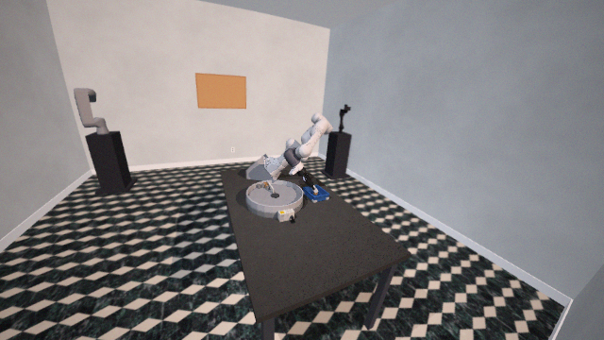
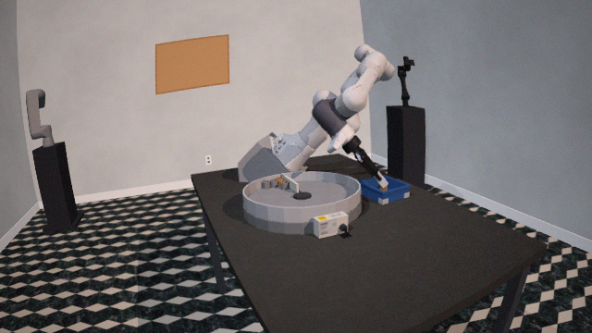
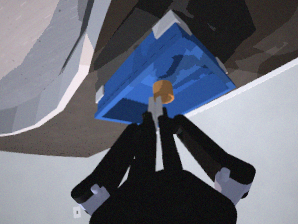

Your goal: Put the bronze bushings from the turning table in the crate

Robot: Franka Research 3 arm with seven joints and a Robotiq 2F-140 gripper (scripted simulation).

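Now: the blue crate 1 cm behind my hand, 2 cm to the left of it and 4 cm below it. The rest, counted from my hand: round grey turning table: 1 cm behind, 33 cm to the right, 2 cm below.
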